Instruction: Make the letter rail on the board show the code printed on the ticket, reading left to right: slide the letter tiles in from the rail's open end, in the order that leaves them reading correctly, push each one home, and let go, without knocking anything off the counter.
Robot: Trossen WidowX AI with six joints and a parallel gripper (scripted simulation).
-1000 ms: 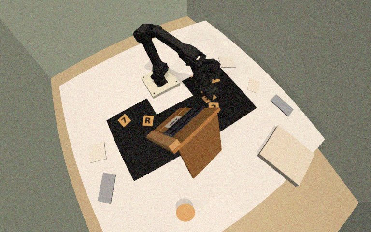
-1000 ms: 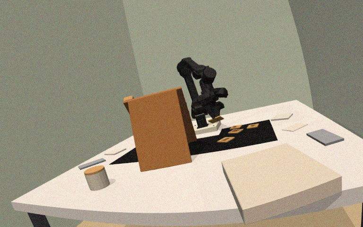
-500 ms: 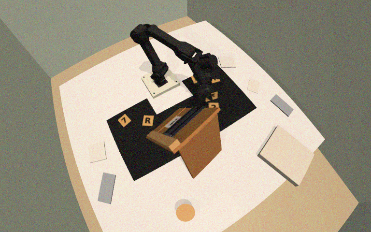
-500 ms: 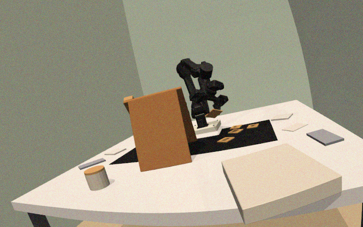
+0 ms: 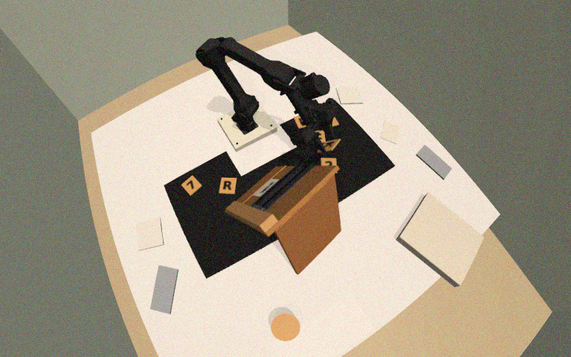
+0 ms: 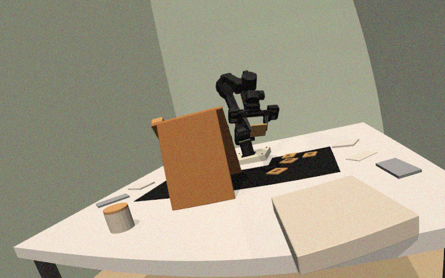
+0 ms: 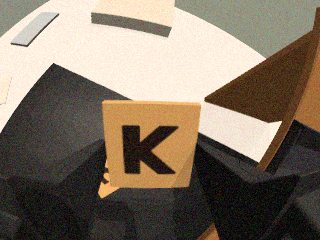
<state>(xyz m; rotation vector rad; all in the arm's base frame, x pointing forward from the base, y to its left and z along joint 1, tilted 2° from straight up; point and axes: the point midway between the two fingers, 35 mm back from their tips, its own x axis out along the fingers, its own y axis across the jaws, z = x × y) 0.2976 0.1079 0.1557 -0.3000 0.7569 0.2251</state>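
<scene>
My gripper tip is 3 cm past the white ticket, 21 cm to the left of it and 7 cm above it. Also, from my gripper tip: letter tile 1 cm behind, 3 cm to the left, 16 cm below; then black mat 12 cm behind, 12 cm to the right, 16 cm below; then k tile right at my gripper tip.
</scene>
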